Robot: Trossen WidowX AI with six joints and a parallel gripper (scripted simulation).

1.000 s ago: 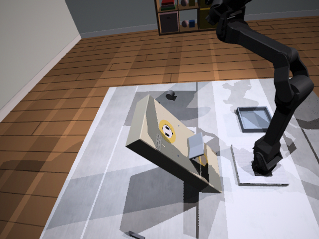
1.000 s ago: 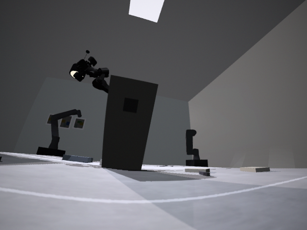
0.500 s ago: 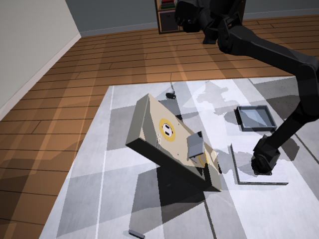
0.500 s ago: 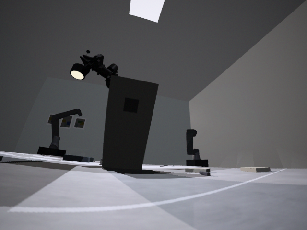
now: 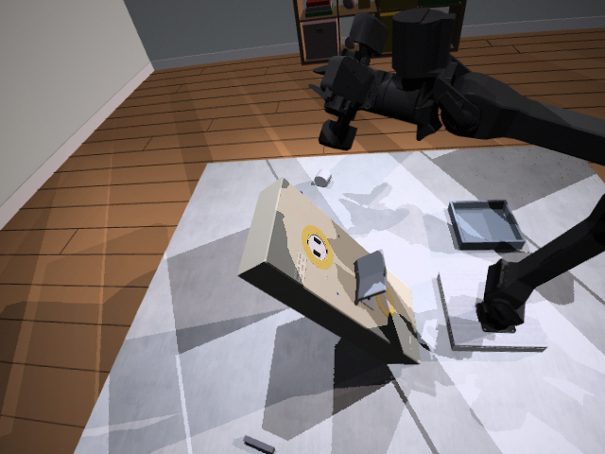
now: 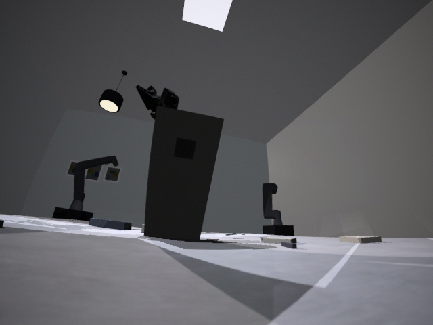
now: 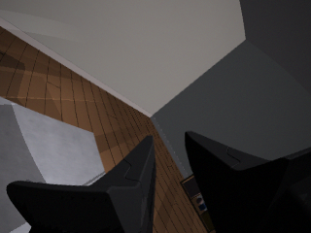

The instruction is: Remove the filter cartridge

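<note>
Now: the round filter cartridge 1 cm ahead of my gripper tip, 20 cm to the left of it and 21 cm below it. The rest, counted from my gripper tip: grey tray: 40 cm behind, 9 cm to the right, 46 cm below; small grey cylinder: 4 cm ahead, 30 cm to the right, 45 cm below.
</note>
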